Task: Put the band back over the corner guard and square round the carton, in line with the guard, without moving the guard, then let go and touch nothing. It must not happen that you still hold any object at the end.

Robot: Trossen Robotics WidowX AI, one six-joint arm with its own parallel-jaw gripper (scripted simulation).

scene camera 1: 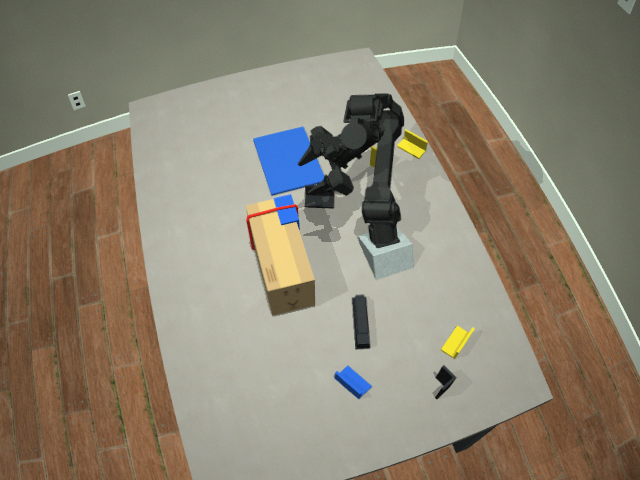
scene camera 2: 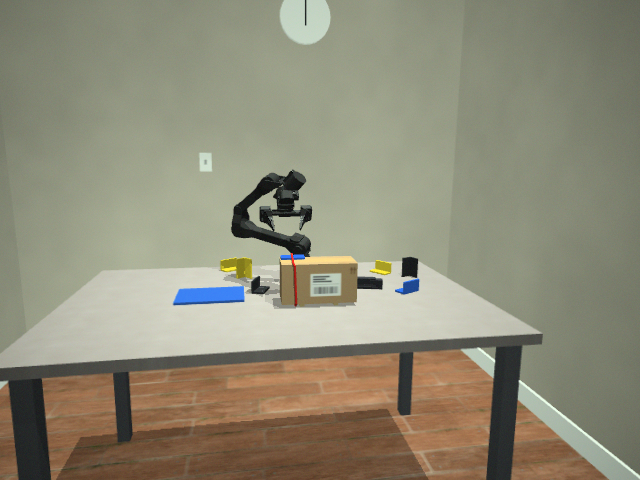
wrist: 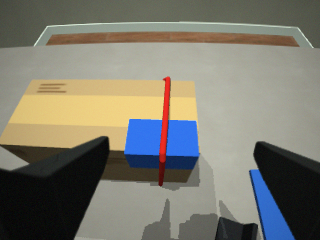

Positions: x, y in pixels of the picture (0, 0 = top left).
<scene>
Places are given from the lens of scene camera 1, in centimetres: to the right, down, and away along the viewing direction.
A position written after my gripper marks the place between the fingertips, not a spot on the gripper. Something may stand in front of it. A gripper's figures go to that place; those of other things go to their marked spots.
my gripper (scene camera 1: 303, 179): -4, -14, 134
flat blue sheet (scene camera 1: 279, 153): -12, -26, 168
black block (scene camera 1: 359, 303): 10, 15, 138
The marked spots on the flat blue sheet and the black block are 56 cm apart.
</scene>
